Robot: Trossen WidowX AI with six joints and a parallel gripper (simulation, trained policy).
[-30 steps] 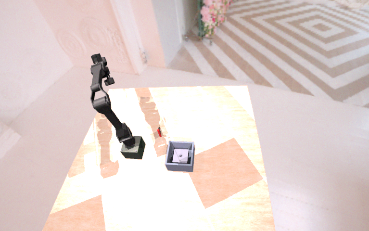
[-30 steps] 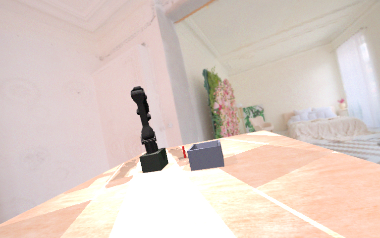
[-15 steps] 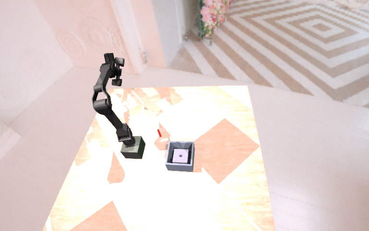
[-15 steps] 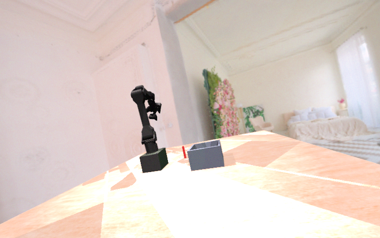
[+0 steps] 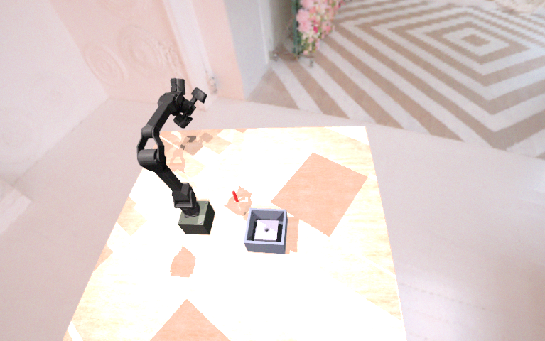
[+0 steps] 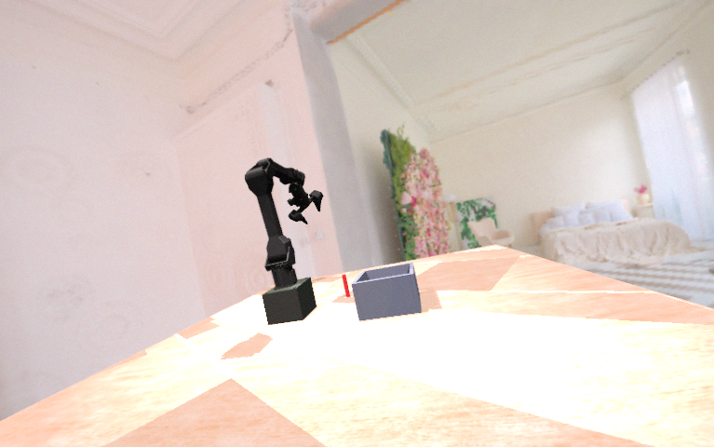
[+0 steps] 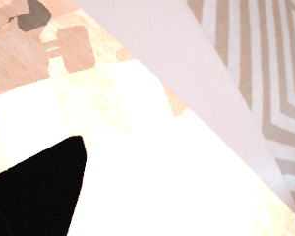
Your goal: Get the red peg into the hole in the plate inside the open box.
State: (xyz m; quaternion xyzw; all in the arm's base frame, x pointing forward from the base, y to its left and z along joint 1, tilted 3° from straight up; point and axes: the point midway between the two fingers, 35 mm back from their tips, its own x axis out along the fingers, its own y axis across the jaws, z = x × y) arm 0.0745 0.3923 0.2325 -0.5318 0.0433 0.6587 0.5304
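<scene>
Right now the red peg is 32 cm to the right of my gripper tip, 29 cm below it and 11 cm ahead of it. Round my gripper tip: grey box: 53 cm to the right, 30 cm below, 25 cm ahead.
</scene>
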